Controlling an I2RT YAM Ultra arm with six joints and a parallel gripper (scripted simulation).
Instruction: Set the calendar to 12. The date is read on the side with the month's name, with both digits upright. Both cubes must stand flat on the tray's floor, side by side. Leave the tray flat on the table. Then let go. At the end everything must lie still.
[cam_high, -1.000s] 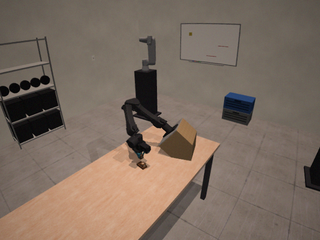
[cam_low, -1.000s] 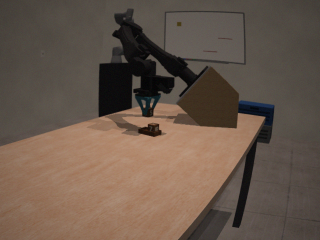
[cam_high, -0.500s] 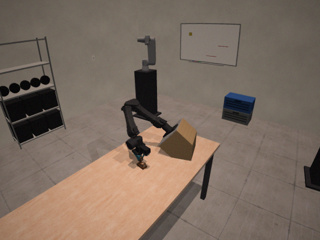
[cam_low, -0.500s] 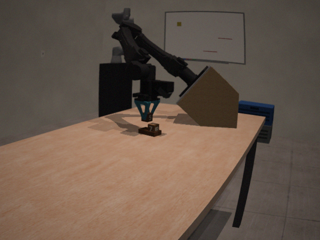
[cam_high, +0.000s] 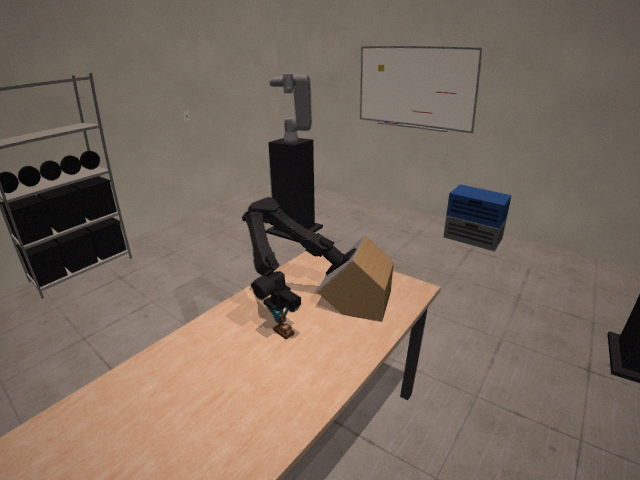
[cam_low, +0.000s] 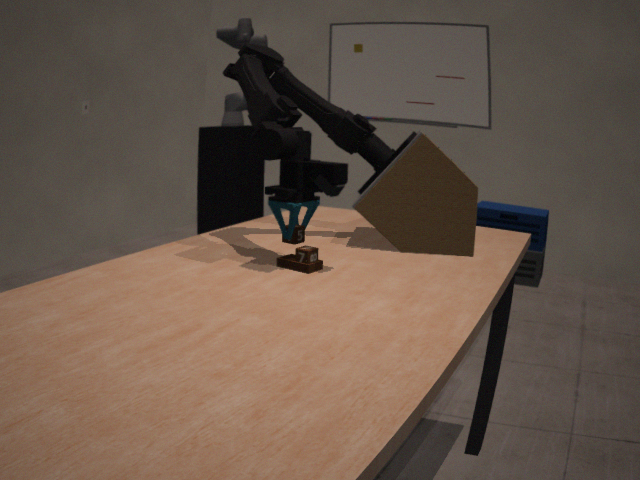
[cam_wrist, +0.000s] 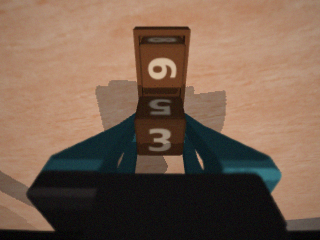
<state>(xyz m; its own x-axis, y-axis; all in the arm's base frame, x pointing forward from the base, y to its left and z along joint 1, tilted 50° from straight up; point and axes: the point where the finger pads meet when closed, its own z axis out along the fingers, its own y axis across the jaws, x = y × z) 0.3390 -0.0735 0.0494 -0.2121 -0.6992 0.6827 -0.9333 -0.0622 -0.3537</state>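
The dark brown calendar tray lies 20 mm to the left of my hand and 50 mm below it. The rest, counted from my hand: cube: 10 mm ahead, 30 mm to the left, 40 mm below.
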